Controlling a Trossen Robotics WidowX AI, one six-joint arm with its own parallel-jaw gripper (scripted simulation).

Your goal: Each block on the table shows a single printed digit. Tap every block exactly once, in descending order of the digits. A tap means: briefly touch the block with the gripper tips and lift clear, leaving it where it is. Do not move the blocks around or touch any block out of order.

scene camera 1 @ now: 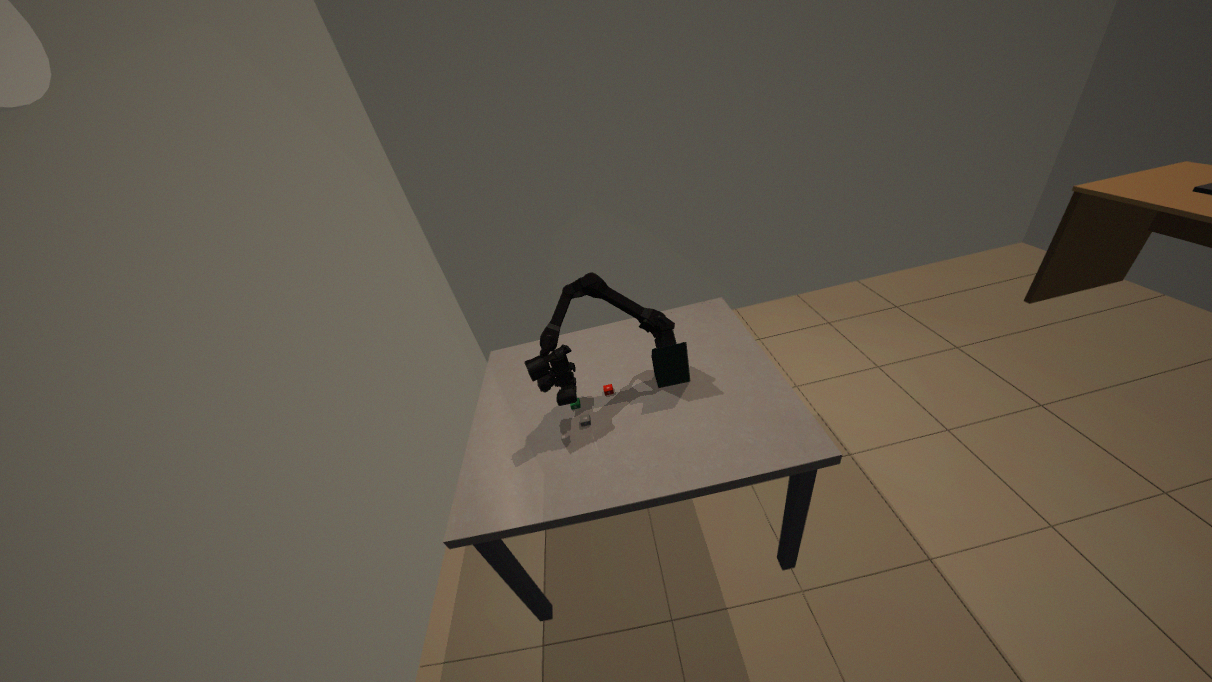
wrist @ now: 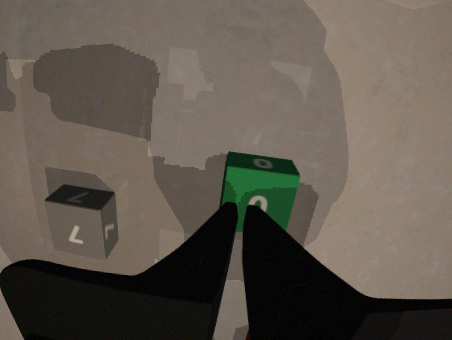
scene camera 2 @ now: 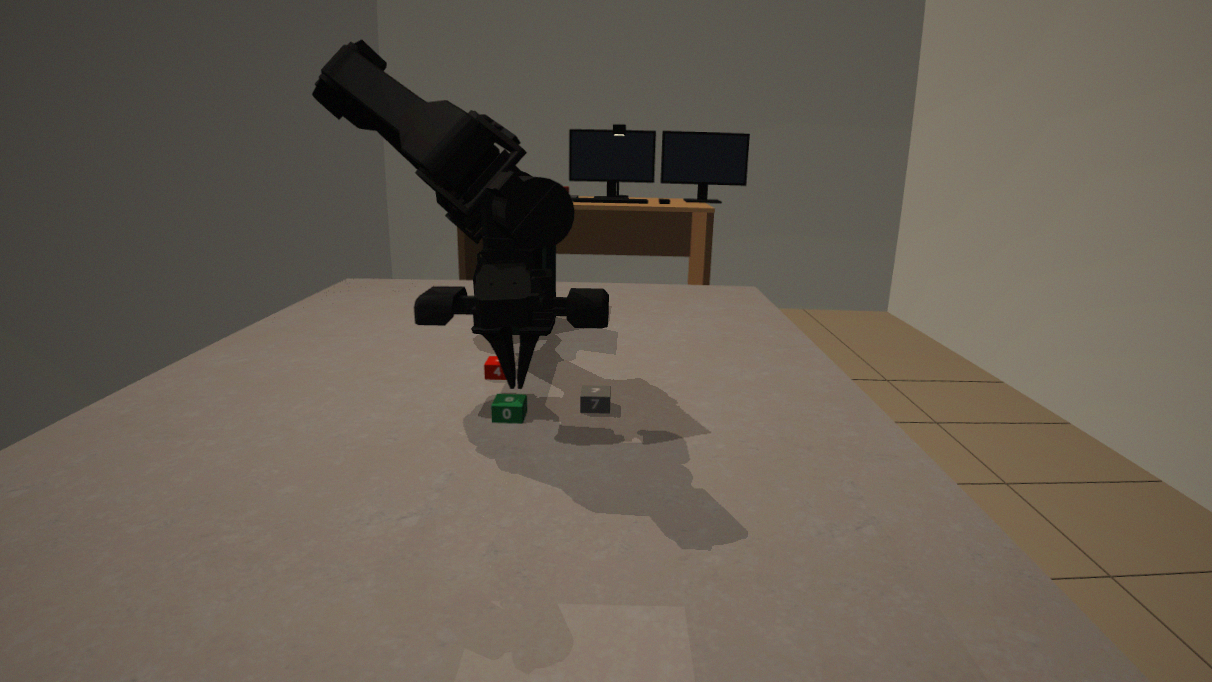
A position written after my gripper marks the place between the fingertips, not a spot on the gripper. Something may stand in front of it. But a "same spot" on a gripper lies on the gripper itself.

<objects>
My gripper shows in scene camera 1, in the wrist view and in scene camera 2 [516,387]. The same spot on my gripper: [wrist: 185,288] is [scene camera 1: 559,390].
</objects>
